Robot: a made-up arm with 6 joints.
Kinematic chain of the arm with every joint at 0, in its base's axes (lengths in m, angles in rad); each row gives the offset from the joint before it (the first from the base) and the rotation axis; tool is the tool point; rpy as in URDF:
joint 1: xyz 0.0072 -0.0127 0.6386 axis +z
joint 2: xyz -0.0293 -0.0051 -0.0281 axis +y
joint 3: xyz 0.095 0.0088 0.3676 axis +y
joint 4: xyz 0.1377 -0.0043 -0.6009 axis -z
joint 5: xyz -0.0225 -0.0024 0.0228 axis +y
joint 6: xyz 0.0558 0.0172 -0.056 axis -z
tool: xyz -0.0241 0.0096 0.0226 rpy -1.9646 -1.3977 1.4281
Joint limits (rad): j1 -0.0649..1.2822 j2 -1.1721..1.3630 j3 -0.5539..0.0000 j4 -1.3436..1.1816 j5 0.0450..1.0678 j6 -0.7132..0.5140
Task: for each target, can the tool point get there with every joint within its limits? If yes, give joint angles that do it. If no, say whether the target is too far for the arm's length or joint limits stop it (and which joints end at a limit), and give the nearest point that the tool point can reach.
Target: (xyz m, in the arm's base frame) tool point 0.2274 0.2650 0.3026
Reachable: yes | joints 0.8605 0.3804 -0.4410 -0.0483 0.5775 -0.3542
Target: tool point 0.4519 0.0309 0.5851
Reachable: yes | joints 0.0684 -0.2945 -0.3634 0.9525 0.4265 -0.5215
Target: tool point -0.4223 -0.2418 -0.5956
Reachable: no: too far | nearest point -0.0329 0.0031 0.0453 | short by 0.789 m
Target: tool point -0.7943 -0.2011 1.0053
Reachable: no: joint limits stop it (at a limit: joint 2, joint 3, joint 5, joint 6) | nearest point -0.2330 -0.0692 0.3758 | short by 0.854 m
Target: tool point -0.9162 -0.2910 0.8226
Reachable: no: joint limits stop it (at a limit: joint 2, joint 3, joint 5, joint 6) | nearest point -0.2291 -0.0839 0.3758 | short by 0.845 m
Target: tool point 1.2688 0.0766 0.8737
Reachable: no: too far | nearest point 0.5383 0.0249 0.7248 | short by 0.747 m
